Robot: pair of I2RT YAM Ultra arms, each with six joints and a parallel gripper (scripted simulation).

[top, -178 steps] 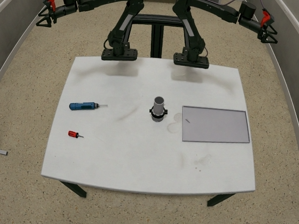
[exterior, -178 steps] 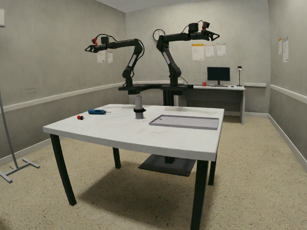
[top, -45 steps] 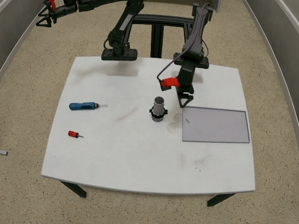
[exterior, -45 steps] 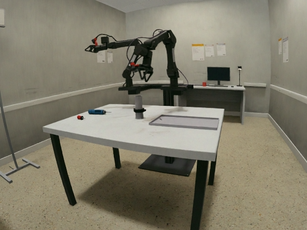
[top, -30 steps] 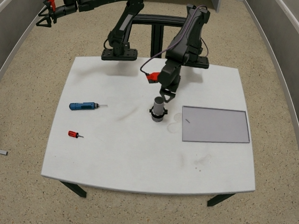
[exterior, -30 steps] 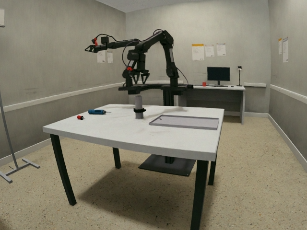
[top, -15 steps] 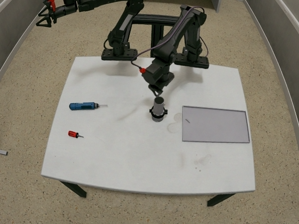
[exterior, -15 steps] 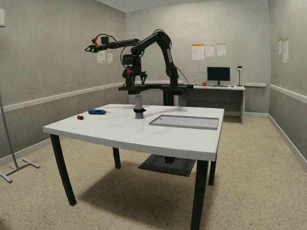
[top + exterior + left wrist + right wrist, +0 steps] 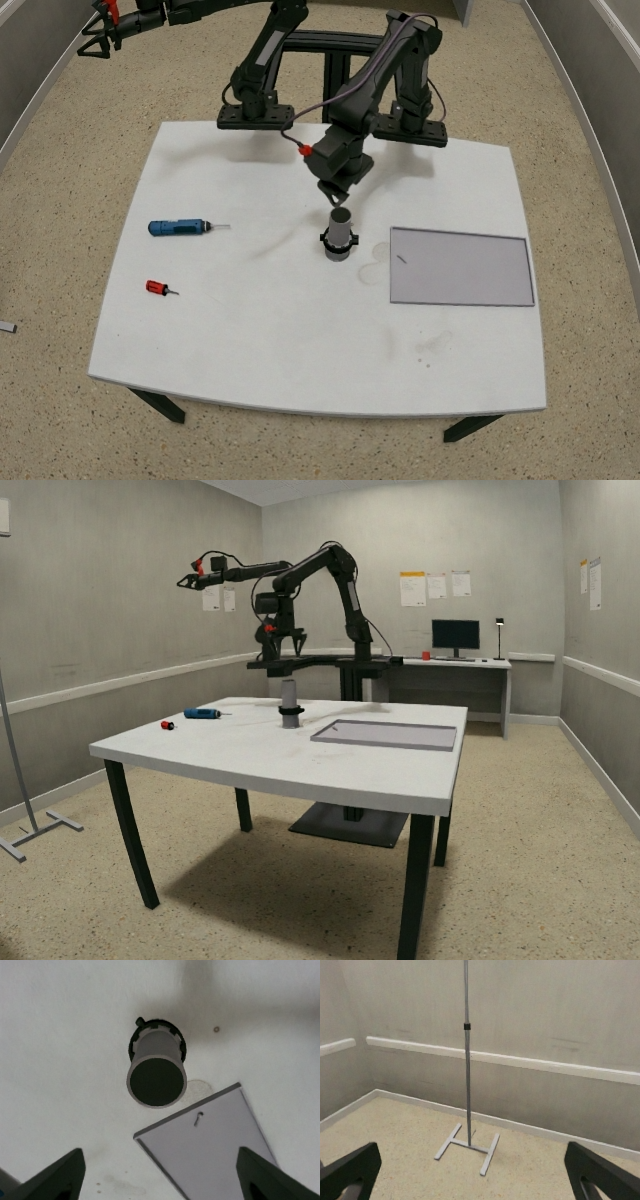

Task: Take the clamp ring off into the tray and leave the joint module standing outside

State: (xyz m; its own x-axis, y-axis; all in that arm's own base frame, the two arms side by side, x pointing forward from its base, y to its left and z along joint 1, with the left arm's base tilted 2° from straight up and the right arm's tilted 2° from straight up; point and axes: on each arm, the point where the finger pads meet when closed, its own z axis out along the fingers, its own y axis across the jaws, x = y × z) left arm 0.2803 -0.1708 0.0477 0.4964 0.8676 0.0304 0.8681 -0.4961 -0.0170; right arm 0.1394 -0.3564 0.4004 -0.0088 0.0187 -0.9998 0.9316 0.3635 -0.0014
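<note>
Right now my left hand is 130 mm above the grey link tube, 10 mm to the left of it and 10 mm short of it. From my left hand the other things lie so: grey joint module: 210 mm below, 10 mm to the right; small grey pin: 230 mm below, 160 mm to the left, 10 mm ahead; black clamp ring: 180 mm below.
</note>
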